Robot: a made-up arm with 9 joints.
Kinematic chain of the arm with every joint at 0, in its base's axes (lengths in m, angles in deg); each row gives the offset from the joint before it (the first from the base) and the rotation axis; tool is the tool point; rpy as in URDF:
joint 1: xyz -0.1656 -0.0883 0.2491 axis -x
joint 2: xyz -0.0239 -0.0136 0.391 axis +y
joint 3: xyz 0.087 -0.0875 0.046 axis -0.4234 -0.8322 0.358
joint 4: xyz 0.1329 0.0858 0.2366 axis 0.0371 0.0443 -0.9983
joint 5: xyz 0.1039 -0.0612 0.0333 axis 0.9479 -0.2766 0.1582
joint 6: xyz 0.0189 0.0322 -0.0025 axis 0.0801 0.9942 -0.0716
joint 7: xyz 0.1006 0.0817 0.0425 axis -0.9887 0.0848 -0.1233
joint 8: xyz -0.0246 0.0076 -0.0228 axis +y
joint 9: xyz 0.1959 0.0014 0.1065 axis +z
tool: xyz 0.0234 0.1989 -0.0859 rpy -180 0 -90
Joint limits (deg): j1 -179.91..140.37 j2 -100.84..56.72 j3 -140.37..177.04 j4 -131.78..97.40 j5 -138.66..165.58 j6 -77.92..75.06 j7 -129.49..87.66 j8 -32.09..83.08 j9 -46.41..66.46
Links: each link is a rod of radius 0.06 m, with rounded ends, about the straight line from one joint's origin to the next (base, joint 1, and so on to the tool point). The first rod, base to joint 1, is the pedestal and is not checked.
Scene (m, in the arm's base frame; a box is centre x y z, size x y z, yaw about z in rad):
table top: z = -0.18
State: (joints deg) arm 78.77 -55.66 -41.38 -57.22 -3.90 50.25 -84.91 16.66 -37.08
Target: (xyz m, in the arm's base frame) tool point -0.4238 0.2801 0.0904
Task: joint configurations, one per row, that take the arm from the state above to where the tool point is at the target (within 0.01 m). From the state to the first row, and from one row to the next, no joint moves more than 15 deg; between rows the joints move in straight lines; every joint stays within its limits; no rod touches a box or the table.
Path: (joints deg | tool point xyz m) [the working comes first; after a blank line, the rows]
Joints at the target: 74.57 -70.85 -18.48 -105.04 8.08 69.03 -62.51 43.67 -46.41
Straight joint move there: clear.

1: 77.72 -59.46 -35.65 -69.17 -0.91 54.95 -79.31 23.41 -39.41 | -0.1216 0.8409 -0.0195
2: 76.67 -63.25 -29.93 -81.13 2.09 59.64 -73.71 30.16 -41.74 | -0.2909 0.6819 -0.0475
3: 75.62 -67.05 -24.20 -93.08 5.08 64.34 -68.11 36.91 -44.08 | -0.3931 0.4786 -0.0115
4: 74.57 -70.85 -18.48 -105.04 8.08 69.03 -62.51 43.67 -46.41 | -0.4239 0.2801 0.0904

